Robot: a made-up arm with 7 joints. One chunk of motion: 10 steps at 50 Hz.
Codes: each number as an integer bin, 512 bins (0 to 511) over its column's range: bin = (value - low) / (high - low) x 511, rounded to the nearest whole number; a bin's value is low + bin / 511 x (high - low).
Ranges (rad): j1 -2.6..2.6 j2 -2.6..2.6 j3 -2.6..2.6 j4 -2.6..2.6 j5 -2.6..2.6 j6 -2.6..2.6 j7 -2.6..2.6
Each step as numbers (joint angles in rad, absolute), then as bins.
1 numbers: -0.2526 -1.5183 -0.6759 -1.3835 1.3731 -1.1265 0.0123
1 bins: 231 106 189 120 390 145 257
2 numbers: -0.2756 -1.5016 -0.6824 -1.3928 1.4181 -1.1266 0.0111
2 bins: 228 108 188 119 395 145 257
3 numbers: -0.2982 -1.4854 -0.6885 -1.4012 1.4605 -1.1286 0.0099
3 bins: 226 110 188 118 399 145 256
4 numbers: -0.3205 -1.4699 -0.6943 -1.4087 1.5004 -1.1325 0.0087
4 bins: 224 111 187 117 403 144 256
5 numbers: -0.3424 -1.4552 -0.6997 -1.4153 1.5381 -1.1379 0.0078
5 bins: 222 112 187 116 407 144 256
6 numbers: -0.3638 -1.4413 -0.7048 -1.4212 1.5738 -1.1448 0.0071
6 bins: 220 114 186 116 410 143 256
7 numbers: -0.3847 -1.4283 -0.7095 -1.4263 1.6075 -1.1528 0.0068
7 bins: 218 115 186 115 413 142 256
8 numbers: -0.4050 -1.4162 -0.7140 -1.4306 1.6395 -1.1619 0.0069
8 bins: 216 116 185 115 417 141 256
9 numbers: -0.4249 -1.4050 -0.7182 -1.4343 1.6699 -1.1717 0.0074
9 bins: 214 117 185 115 420 140 256
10 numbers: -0.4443 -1.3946 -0.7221 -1.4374 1.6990 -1.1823 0.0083
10 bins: 212 118 185 114 422 139 256
